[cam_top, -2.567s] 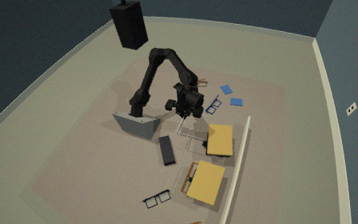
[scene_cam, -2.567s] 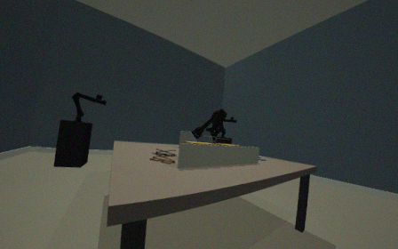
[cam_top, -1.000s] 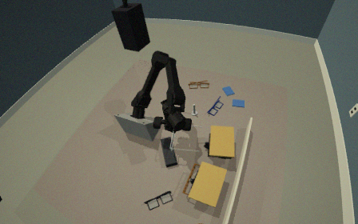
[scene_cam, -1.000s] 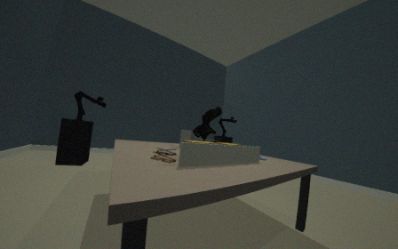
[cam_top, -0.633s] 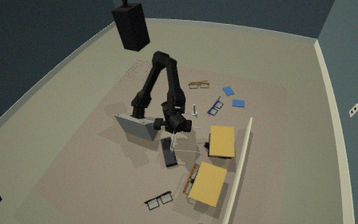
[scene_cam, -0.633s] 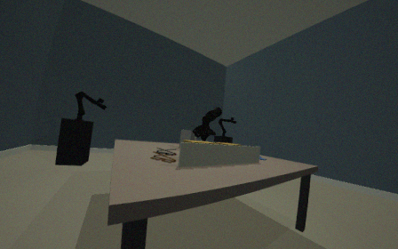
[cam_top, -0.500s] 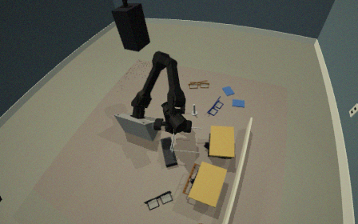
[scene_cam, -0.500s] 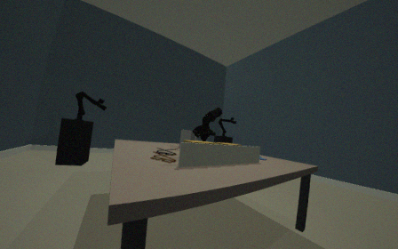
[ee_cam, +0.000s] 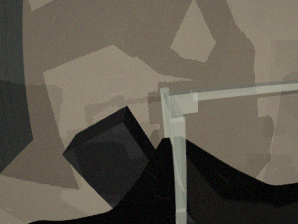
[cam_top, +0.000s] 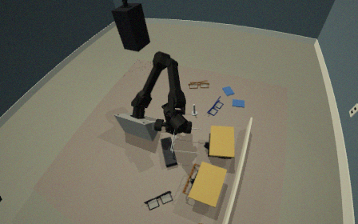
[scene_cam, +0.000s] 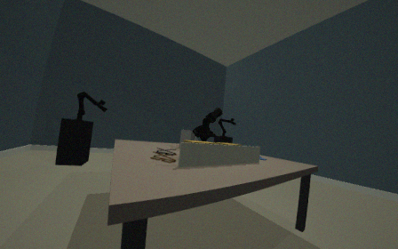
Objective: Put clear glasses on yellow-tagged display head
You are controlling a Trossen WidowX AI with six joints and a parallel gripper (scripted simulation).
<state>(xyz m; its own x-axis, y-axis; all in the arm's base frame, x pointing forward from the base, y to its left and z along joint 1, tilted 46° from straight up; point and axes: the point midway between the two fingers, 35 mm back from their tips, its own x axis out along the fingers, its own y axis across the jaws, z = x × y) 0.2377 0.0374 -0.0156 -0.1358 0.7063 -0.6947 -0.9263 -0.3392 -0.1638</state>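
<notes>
My gripper tip is 9 cm to the left of the black case and 5 cm above it. The rest, counted from my gripper tip: white post 1 cm ahead, 22 cm to the left, 4 cm below; then long pale board 38 cm ahead, 4 cm to the right, 1 cm below.
</notes>
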